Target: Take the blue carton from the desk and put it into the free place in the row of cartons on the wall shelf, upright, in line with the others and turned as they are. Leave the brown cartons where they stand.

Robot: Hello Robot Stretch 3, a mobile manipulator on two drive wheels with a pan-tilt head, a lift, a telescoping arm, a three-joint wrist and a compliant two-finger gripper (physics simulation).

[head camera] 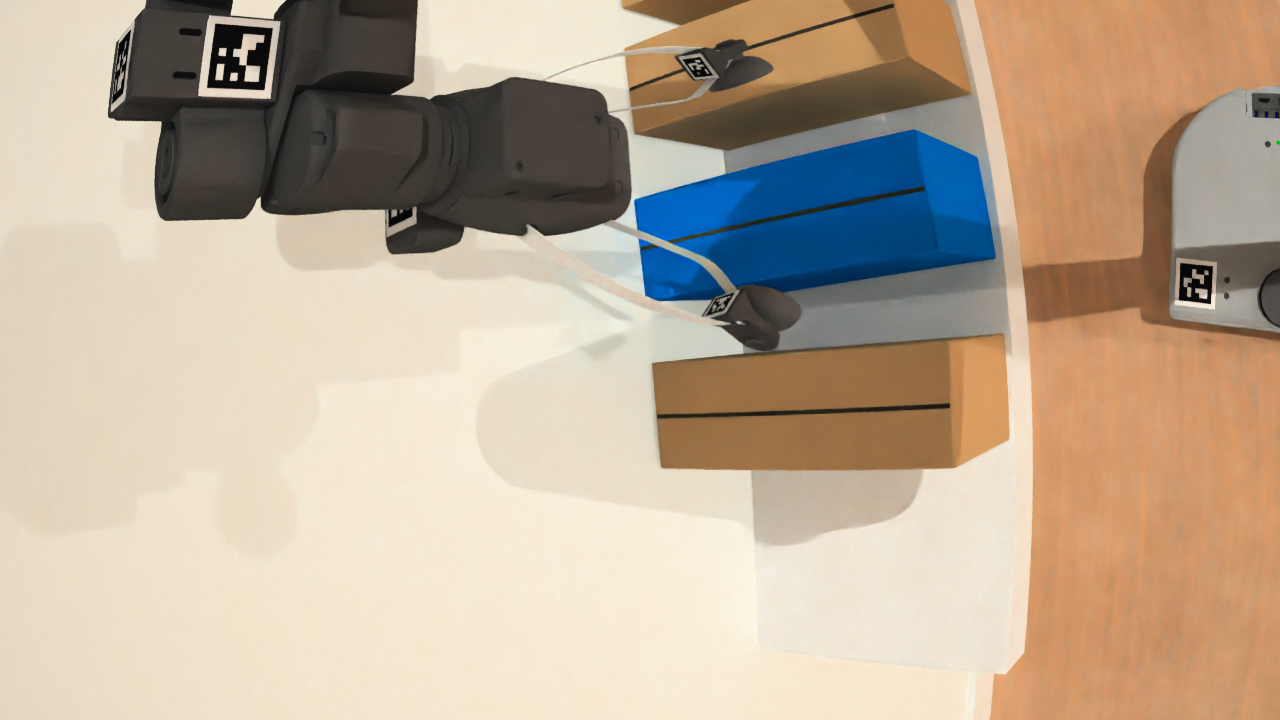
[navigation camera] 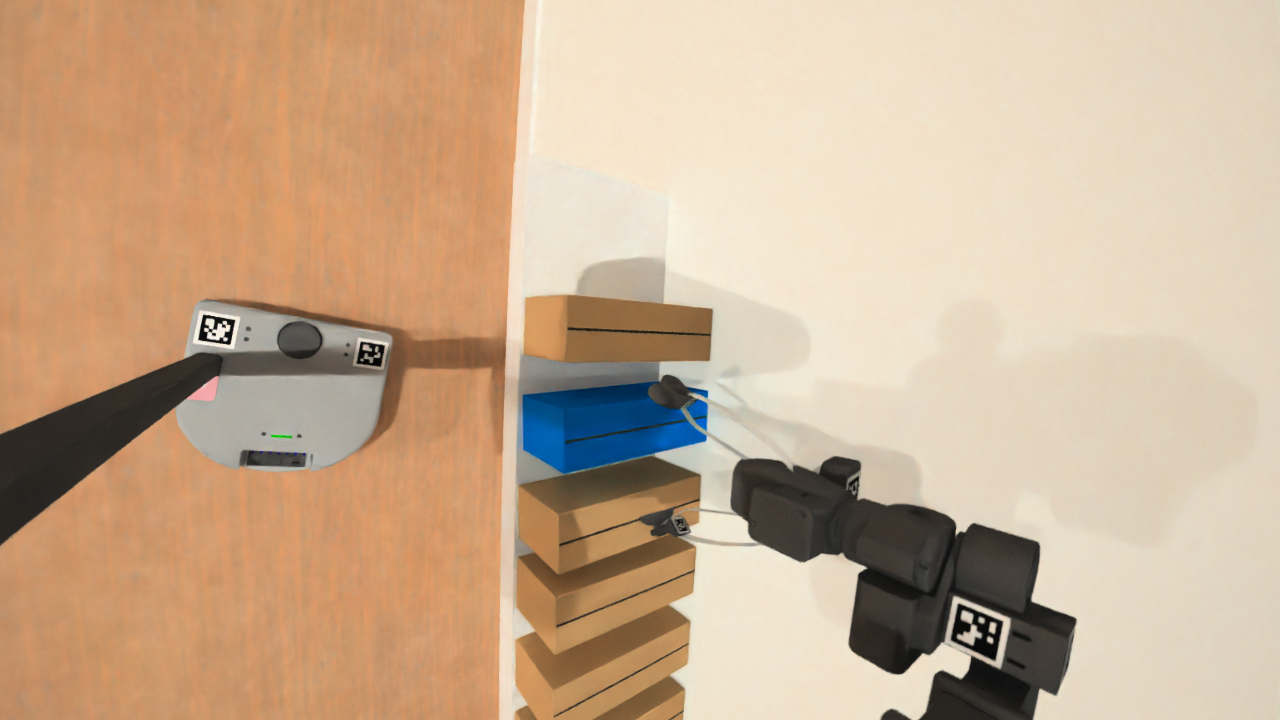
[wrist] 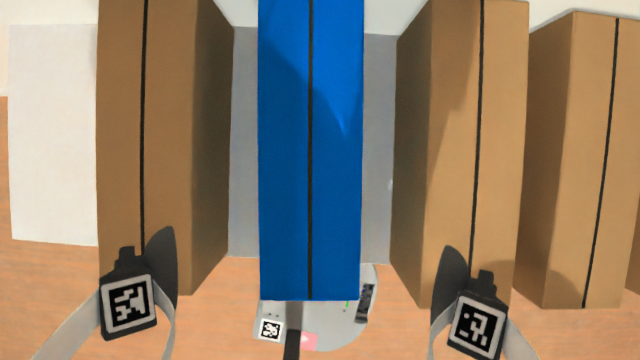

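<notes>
The blue carton (head camera: 805, 210) (navigation camera: 608, 425) (wrist: 285, 150) stands upright on the wall shelf (head camera: 877, 582) (navigation camera: 590, 214) (wrist: 50, 150), between two brown cartons, with a strip of shelf showing on each side of it. Its front end is about level with theirs and its dark stripe runs about parallel to theirs. My gripper (head camera: 747, 189) (navigation camera: 665, 456) (wrist: 307, 265) is open above the carton tops. The fingers are spread wider than the blue carton and hold nothing. In the wrist view each fingertip shows in front of a neighbouring brown carton. The desk does not show.
One brown carton (head camera: 805, 438) (navigation camera: 640, 331) (wrist: 167, 150) stands at the row's end. Another brown carton (head camera: 841, 80) (navigation camera: 626, 514) (wrist: 455, 125) stands on the blue one's other side, with more brown cartons beyond. My base (head camera: 1230, 197) (navigation camera: 286, 394) (wrist: 325, 320) is on the wooden floor. A pale wall rises behind the shelf.
</notes>
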